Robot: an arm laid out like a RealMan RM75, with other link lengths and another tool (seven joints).
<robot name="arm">
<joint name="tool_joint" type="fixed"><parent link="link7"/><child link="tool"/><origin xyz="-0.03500 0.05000 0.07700" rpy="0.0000 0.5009 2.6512"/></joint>
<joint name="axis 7" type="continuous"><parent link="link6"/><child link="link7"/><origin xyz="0.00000 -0.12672 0.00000" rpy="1.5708 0.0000 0.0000"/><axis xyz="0 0 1"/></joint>
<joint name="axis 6" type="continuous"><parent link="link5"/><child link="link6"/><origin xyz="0.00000 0.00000 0.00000" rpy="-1.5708 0.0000 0.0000"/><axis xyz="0 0 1"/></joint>
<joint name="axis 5" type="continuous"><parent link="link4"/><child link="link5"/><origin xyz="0.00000 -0.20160 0.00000" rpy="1.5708 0.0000 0.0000"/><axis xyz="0 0 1"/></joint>
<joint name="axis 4" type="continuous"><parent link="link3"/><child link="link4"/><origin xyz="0.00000 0.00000 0.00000" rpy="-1.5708 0.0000 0.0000"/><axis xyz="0 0 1"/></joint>
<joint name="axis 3" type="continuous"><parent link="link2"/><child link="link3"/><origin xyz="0.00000 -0.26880 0.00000" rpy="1.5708 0.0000 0.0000"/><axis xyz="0 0 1"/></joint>
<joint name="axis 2" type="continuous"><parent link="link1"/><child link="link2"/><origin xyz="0.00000 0.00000 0.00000" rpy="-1.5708 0.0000 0.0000"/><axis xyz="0 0 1"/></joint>
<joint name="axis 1" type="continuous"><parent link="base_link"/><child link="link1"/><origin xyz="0.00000 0.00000 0.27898" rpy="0.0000 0.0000 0.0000"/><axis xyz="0 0 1"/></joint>
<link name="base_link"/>
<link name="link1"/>
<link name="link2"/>
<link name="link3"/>
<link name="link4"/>
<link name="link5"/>
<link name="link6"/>
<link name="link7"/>
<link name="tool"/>
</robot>
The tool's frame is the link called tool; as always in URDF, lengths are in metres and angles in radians. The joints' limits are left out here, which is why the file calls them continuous.
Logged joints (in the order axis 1, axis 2, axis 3, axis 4, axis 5, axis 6, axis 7), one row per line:
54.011 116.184 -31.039 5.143 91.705 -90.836 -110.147
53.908 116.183 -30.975 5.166 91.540 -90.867 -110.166
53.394 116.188 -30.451 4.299 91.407 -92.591 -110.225
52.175 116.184 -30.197 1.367 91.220 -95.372 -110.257
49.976 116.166 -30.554 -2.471 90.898 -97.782 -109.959
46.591 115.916 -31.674 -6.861 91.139 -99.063 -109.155
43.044 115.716 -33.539 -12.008 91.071 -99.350 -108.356
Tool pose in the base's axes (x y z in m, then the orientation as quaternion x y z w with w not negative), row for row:
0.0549 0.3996 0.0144 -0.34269 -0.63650 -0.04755 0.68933
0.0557 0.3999 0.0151 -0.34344 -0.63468 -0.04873 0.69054
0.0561 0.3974 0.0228 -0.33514 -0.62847 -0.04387 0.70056
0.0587 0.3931 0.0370 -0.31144 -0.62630 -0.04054 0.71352
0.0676 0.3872 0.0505 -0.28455 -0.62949 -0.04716 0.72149
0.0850 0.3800 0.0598 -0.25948 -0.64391 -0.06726 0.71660
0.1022 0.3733 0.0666 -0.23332 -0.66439 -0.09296 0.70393
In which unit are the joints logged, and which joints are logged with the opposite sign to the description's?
The joints are logged in degrees. Opposite sign: axis 5, axis 7.
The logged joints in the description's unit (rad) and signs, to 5 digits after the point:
0.94267 2.02779 -0.54173 0.08976 -1.60055 -1.58539 1.92243
0.94087 2.02778 -0.54062 0.09016 -1.59767 -1.58593 1.92276
0.93190 2.02786 -0.53147 0.07503 -1.59535 -1.61602 1.92379
0.91063 2.02779 -0.52704 0.02386 -1.59209 -1.66456 1.92435
0.87225 2.02748 -0.53327 -0.04313 -1.58647 -1.70662 1.91915
0.81317 2.02312 -0.55282 -0.11975 -1.59068 -1.72898 1.90511
0.75126 2.01963 -0.58537 -0.20958 -1.58949 -1.73398 1.89117

